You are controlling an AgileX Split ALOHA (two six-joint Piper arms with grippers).
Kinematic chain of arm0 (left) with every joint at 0, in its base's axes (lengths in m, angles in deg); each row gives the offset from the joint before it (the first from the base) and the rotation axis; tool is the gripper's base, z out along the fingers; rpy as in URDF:
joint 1: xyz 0 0 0.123 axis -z
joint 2: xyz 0 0 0 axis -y
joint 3: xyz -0.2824 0 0.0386 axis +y
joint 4: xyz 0.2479 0 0.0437 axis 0.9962 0 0.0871
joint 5: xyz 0 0 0 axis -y
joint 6: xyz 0.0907 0 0.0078 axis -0.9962 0 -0.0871
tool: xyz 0 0 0 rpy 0 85 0
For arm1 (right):
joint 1: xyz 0 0 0.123 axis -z
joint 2: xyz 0 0 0 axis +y
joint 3: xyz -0.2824 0 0.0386 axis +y
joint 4: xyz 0.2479 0 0.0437 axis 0.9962 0 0.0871
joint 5: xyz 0 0 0 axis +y
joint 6: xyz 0.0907 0 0.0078 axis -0.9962 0 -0.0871
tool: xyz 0 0 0 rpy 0 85 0
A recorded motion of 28 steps. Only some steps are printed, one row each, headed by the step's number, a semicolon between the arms.
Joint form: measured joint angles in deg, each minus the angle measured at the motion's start. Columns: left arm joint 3, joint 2, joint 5, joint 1, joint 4, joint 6; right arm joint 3, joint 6, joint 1, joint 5, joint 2, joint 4.
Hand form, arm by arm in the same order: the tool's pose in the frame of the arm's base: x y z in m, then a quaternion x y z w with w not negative. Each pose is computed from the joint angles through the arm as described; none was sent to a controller.
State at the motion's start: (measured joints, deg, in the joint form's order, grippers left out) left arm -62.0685 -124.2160 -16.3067 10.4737 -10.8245 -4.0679; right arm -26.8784 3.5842 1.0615 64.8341 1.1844 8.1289
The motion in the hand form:
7: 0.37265 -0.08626 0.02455 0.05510 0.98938 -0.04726 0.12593; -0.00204 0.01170 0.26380 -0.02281 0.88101 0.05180 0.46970
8: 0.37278 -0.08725 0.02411 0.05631 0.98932 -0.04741 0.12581; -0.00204 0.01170 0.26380 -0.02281 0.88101 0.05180 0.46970
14: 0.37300 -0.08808 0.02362 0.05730 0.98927 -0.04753 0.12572; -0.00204 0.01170 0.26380 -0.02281 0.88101 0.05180 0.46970
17: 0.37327 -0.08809 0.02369 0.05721 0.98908 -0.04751 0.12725; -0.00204 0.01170 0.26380 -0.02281 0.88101 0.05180 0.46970
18: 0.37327 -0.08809 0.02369 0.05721 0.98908 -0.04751 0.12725; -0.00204 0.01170 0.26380 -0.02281 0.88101 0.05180 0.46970
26: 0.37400 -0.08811 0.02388 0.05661 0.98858 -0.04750 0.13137; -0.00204 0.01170 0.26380 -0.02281 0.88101 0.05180 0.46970
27: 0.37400 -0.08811 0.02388 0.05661 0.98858 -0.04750 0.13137; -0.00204 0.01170 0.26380 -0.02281 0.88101 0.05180 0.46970
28: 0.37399 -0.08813 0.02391 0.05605 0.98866 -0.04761 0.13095; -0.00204 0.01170 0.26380 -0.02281 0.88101 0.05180 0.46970
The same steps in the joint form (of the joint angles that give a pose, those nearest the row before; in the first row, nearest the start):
7: -3.85 -5.52 0.01 1.83 -0.05 -0.04; 0.00 0.00 0.00 0.00 0.00 0.00
8: -3.96 -5.63 0.01 1.97 -0.05 -0.04; 0.00 0.00 0.00 0.00 0.00 0.00
14: -4.08 -5.76 0.01 2.09 -0.05 -0.04; 0.00 0.00 0.00 0.00 0.00 0.00
17: -4.08 -5.76 0.19 2.09 -0.05 -0.04; 0.00 0.00 0.00 0.00 0.00 0.00
18: -4.08 -5.76 0.19 2.09 -0.05 -0.04; 0.00 0.00 0.00 0.00 0.00 0.00
26: -4.08 -5.76 0.67 2.09 -0.05 0.00; 0.00 0.00 0.00 0.00 0.00 0.00
27: -4.08 -5.76 0.67 2.09 -0.05 0.00; 0.00 0.00 0.00 0.00 0.00 0.00
28: -4.10 -5.76 0.60 2.09 -0.05 0.07; 0.00 0.00 0.00 0.00 0.00 0.00

